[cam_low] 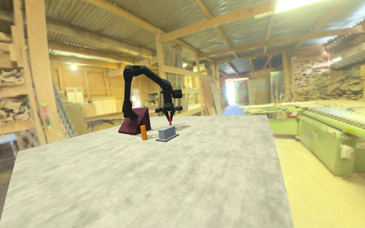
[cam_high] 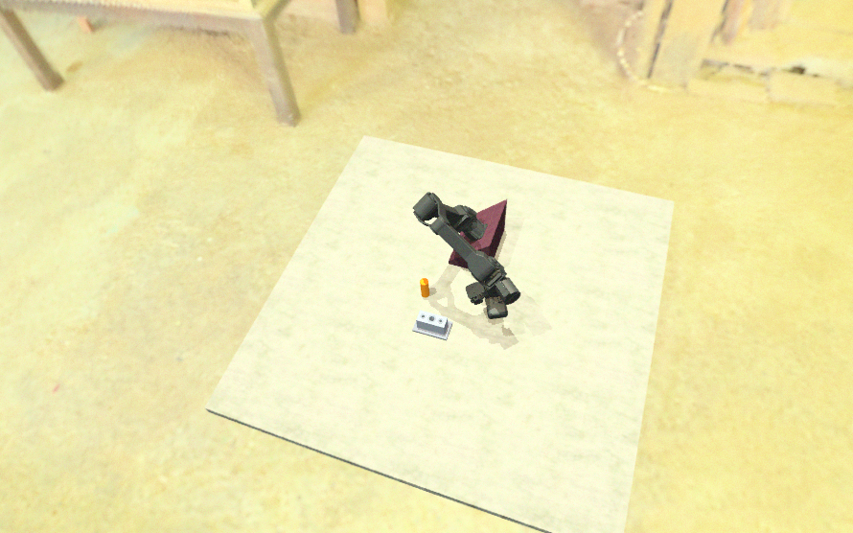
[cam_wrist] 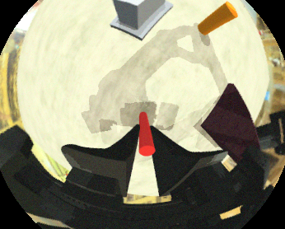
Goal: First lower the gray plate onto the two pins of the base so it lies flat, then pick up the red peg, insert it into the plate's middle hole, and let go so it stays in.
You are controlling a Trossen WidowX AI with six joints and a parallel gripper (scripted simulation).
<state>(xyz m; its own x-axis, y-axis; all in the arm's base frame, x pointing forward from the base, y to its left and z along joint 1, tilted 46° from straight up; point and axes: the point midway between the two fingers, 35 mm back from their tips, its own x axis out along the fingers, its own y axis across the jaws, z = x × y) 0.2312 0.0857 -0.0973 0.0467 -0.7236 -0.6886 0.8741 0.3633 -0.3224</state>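
Right now the gray plate is 170 mm to the right of my gripper tip, 120 mm ahead of it and 10 mm below it. The rest, counted from my gripper tip: red peg (right at my gripper tip); orange cylinder (240 mm to the right, 10 mm below, 10 mm ahead); gray base (170 mm to the right, 120 mm ahead, 50 mm below).
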